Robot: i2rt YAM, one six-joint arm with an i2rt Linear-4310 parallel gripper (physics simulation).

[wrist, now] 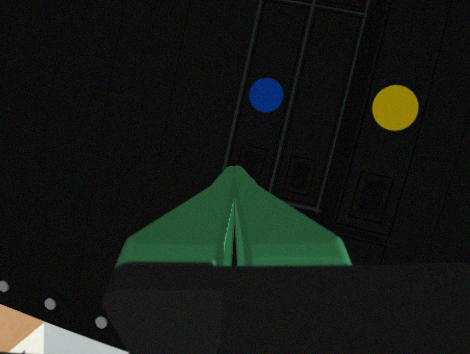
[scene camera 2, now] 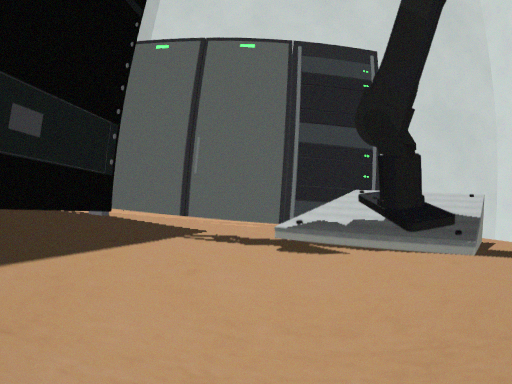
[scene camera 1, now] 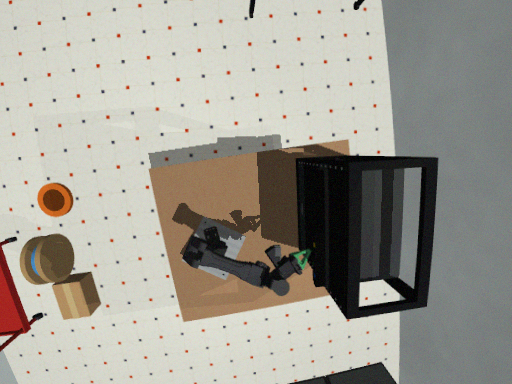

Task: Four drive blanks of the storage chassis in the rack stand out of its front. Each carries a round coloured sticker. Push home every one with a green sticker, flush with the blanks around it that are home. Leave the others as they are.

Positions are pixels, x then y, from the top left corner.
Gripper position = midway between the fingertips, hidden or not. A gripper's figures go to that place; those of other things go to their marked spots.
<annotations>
My gripper (wrist: 234,177): 13 cm from the lens. A black rack (wrist: 350,119): 15 cm from the lens.
</annotations>
